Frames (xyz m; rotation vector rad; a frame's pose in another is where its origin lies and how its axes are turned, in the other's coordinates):
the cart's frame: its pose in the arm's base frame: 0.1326 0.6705 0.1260 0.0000 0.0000 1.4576
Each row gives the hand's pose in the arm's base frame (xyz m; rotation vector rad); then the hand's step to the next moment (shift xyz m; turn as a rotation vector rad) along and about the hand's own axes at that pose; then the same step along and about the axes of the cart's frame.
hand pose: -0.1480 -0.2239 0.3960 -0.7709 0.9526 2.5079
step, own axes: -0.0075 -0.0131 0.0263 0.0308 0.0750 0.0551
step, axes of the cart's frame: 0.0267 0.0002 0.0144 -0.0208 0.0794 0.0536
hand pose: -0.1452 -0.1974 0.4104 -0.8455 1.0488 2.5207
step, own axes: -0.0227 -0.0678 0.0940 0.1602 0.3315 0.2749
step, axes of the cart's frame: 0.1143 0.0023 0.0296 -0.0722 0.3853 0.2397
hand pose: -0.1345 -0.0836 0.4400 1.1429 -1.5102 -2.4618
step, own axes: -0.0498 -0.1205 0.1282 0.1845 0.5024 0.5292
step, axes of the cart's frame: 0.1785 0.0213 -0.0333 -0.0052 0.6211 0.4251
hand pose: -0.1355 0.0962 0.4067 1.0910 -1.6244 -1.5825
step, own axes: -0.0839 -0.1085 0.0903 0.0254 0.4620 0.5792
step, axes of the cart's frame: 0.1195 0.0379 -0.1061 0.1635 0.6031 0.3989
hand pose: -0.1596 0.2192 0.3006 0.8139 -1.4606 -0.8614
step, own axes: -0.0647 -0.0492 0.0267 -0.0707 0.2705 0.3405
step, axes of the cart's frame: 0.0315 0.0263 -0.0751 0.1706 0.3578 0.1923
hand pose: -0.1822 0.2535 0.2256 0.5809 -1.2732 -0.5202
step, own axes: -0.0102 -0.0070 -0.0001 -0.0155 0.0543 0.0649
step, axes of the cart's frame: 0.0012 0.0026 -0.0120 0.0358 0.0689 0.0370
